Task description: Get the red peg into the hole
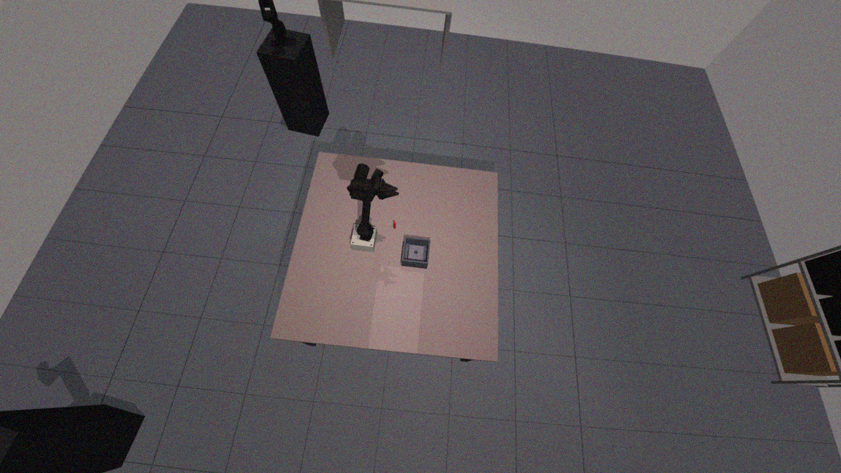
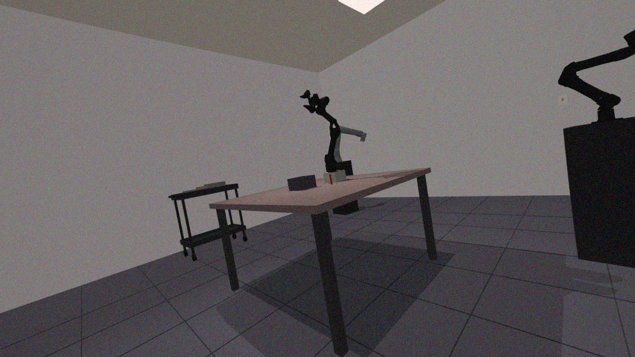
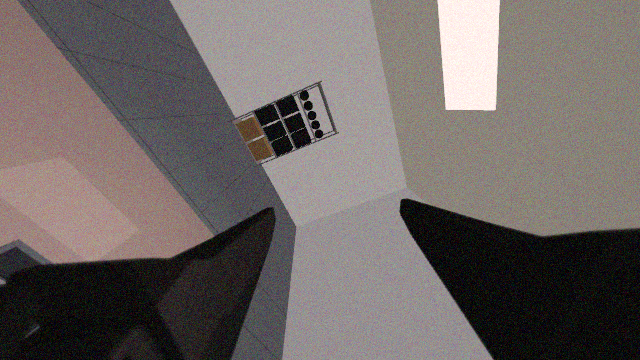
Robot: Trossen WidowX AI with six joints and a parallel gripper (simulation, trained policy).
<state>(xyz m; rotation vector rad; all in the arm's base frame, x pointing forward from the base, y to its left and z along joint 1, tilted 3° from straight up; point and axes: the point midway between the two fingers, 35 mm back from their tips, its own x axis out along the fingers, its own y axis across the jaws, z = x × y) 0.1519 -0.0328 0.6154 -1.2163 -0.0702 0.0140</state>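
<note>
Now: the small red peg 66 cm below my gripper tip, 14 cm to the left of it and 5 cm behind it. Also, from my gripper tip: dark box 67 cm below, 12 cm ahead, 1 cm to the right; then grey plate 66 cm below, 12 cm ahead, 1 cm to the right.
</note>
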